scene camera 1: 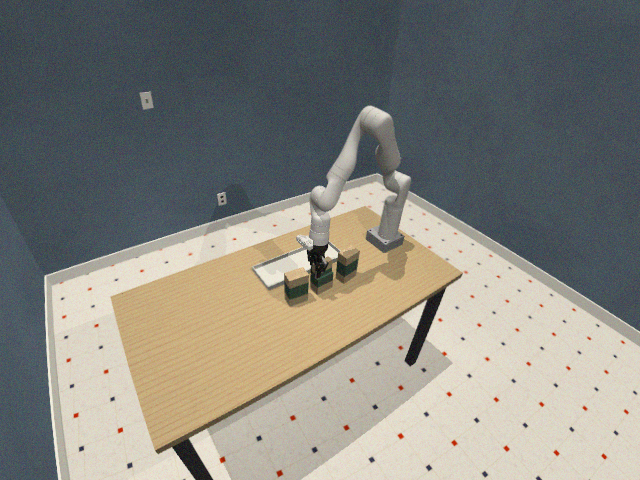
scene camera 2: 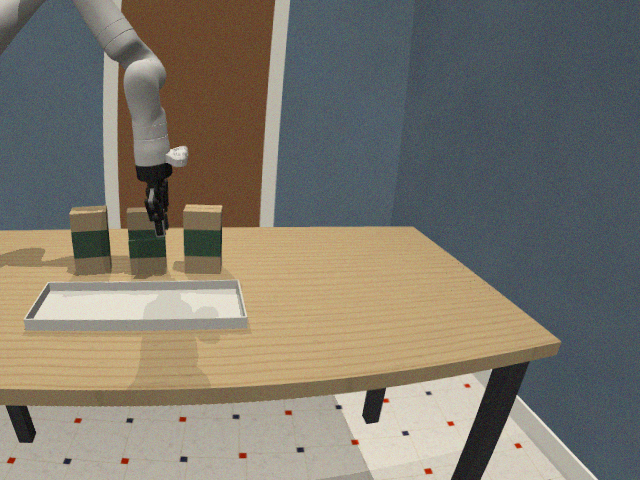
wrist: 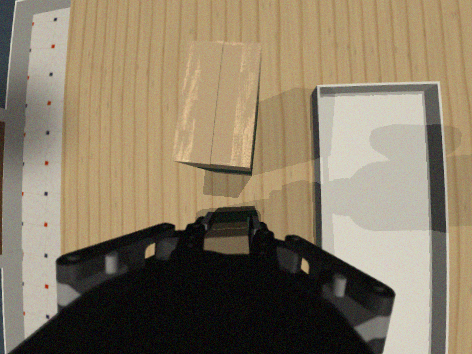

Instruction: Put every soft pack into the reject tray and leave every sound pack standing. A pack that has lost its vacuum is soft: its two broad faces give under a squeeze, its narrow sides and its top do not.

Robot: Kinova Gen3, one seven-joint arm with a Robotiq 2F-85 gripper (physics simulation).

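Frame: origin at the arm's base, x ahead, y left, z up, level; centimetres.
Where they show: gripper, fingertip midpoint: [scene camera 1: 315, 275] [scene camera 2: 162, 233] [wrist: 232, 224]; arm's base, link origin: [scene camera 1: 387, 234].
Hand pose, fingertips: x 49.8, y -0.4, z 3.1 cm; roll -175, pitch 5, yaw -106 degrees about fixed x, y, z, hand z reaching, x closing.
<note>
Each offset is from my fingertips to the top centre of the thing. Level surfaces: height alone.
Three tan packs with green bands stand upright in a row beside the reject tray {dx -7.1, dy -16.7, dz -6.5 cm} [scene camera 1: 261, 277] [scene camera 2: 136, 323] [wrist: 377, 88]. My gripper [scene camera 1: 320, 273] [scene camera 2: 161, 233] [wrist: 232, 224] is shut on the middle pack {dx -3.5, dy +0.5, dz +5.5 cm} [scene camera 1: 323, 282] [scene camera 2: 147, 249] [wrist: 227, 242], with its fingers at the two broad faces. Its body hides much of that pack in the wrist view; whether the faces give cannot be told. The pack nearest the robot base [scene camera 1: 347, 266] [scene camera 2: 90, 242] stands on one side. The pack farthest from the base {dx +8.8, dy -1.3, dz +5.4 cm} [scene camera 1: 296, 287] [scene camera 2: 203, 242] [wrist: 217, 105] stands on the other.
The wooden table {dz -8.7 cm} [scene camera 1: 222, 330] [scene camera 2: 361, 304] [wrist: 125, 125] carries the packs, the low-walled tray and the arm's grey base [scene camera 1: 385, 239]. The neighbouring packs stand close to the gripper on both sides, with narrow gaps. No pack lies in the visible part of the tray.
</note>
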